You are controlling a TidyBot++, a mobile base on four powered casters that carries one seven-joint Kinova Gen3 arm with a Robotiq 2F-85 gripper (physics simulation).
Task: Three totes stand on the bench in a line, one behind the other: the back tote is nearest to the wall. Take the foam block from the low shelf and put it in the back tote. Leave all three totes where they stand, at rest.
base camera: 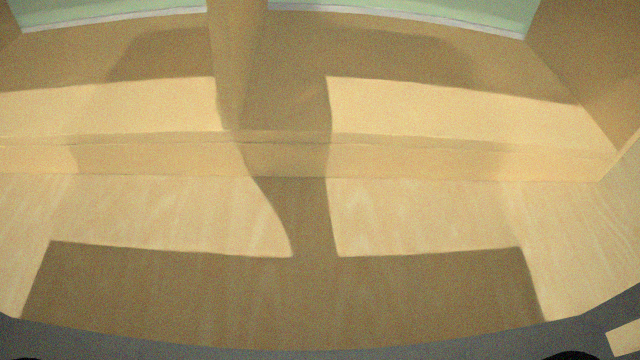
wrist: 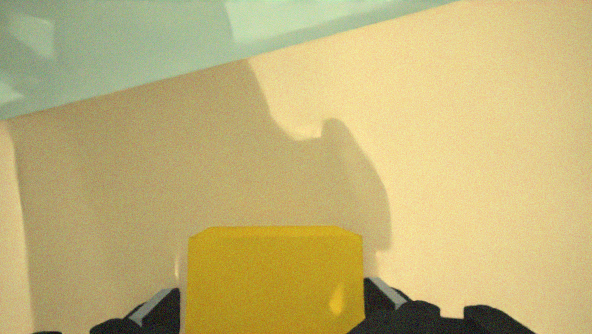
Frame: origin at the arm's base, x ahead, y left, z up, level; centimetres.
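Seen in the pictures: gripper, fingertip midpoint: [wrist: 273, 304].
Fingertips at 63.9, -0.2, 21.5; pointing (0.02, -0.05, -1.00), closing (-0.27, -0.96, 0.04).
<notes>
A point is followed by its place in that frame, as x, y, z.
The yellow foam block [wrist: 275, 280] @(66.0, -0.8, 25.9) shows at the bottom of the wrist view, its lower part cut off by the frame. It is over or on a pale tan surface [wrist: 480, 150] @(67.6, -12.9, 21.4), and its contact with that surface is hidden. My gripper [wrist: 273, 304] @(63.9, -0.2, 21.5) is open, with one finger on each side of the block. A narrow gap shows at the left finger; the right finger is very close to the block's side, and whether it touches is unclear. The block, the gripper and the three totes do not show in the base camera view.
The base camera view shows a wooden step [base camera: 425, 162] @(39.1, -15.7, -36.3), an upright post [base camera: 232, 60] @(39.6, 7.2, -23.0) at the top and a side panel [base camera: 595, 65] @(53.5, -51.0, -24.4) at the right. A pale piece [base camera: 625, 340] lies at the bottom right on the grey floor [base camera: 300, 354] @(17.3, 0.2, -39.7). A pale green surface [wrist: 125, 45] @(77.8, 2.8, 21.5) borders the tan one.
</notes>
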